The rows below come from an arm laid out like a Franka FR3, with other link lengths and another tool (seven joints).
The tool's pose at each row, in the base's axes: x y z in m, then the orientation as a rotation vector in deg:
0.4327, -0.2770, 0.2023, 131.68, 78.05, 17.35
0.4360, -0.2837, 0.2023, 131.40, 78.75, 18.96
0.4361, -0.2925, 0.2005, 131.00, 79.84, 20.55
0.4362, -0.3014, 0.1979, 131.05, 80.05, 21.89
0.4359, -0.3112, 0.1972, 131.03, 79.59, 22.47
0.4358, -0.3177, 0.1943, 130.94, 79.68, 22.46
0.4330, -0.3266, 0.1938, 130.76, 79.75, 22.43
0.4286, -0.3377, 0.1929, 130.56, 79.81, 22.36
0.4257, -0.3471, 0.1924, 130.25, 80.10, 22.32
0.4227, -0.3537, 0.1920, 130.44, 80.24, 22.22
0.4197, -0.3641, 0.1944, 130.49, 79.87, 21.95
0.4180, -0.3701, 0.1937, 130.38, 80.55, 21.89
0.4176, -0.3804, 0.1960, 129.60, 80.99, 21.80
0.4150, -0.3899, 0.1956, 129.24, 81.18, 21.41
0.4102, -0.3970, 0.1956, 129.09, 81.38, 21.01
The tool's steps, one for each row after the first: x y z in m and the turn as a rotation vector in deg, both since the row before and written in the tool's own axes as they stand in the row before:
-0.0042, 0.0053, 0.0031, -0.35, 1.24, -0.23
-0.0076, 0.0028, 0.0038, -0.24, 1.34, -0.50
-0.0078, 0.0023, 0.0044, -0.22, 0.97, 0.14
-0.0089, 0.0033, 0.0026, -0.38, 0.20, 0.34
-0.0059, 0.0011, 0.0039, -0.02, 0.00, -0.09
-0.0092, 0.0012, 0.0011, -0.10, -0.04, -0.13
-0.0119, 0.0006, 0.0012, -0.11, -0.08, -0.14
-0.0097, 0.0013, 0.0012, -0.09, 0.00, -0.31
-0.0072, 0.0001, 0.0004, 0.24, 0.04, 0.00
-0.0106, 0.0030, -0.0012, -0.06, -0.31, 0.17
-0.0061, 0.0007, 0.0012, 0.25, 0.19, -0.42
-0.0094, 0.0048, 0.0001, -0.36, -0.10, -0.61
-0.0097, 0.0014, 0.0013, -0.08, -0.28, -0.34
-0.0085, -0.0011, -0.0006, 0.09, -0.22, -0.25

